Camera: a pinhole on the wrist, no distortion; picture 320 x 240 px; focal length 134.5 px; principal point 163.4 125.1 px. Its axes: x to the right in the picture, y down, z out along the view. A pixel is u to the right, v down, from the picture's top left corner.
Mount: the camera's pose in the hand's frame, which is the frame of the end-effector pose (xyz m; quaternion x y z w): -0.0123 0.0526 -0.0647 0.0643 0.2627 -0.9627 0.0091
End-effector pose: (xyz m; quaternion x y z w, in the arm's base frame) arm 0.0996 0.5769 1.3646 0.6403 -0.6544 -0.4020 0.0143
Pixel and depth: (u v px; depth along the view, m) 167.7 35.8 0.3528
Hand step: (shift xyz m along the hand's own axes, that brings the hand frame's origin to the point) -0.0775 0.0758 0.3532
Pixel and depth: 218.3 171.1 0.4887
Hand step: -0.2597 -0.3360 0.2425
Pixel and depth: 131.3 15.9 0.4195
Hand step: 0.0196 0.1318 0.4782
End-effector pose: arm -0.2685 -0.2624 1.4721 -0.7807 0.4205 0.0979 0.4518
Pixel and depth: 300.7 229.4 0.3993
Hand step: -0.4481 -0.4101 0.0675
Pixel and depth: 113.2 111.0 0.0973
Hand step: 0.0116 0.0115 0.0282
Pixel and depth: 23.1 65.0 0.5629
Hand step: 0.4900 -0.0255 0.6183
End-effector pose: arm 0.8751 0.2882 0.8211 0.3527 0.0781 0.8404 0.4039
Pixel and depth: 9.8 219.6 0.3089
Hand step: 0.3119 -0.2968 0.1349
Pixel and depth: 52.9 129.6 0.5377
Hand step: 0.3627 -0.2427 0.4421
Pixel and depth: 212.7 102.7 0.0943
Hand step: -0.0586 0.0189 0.0193
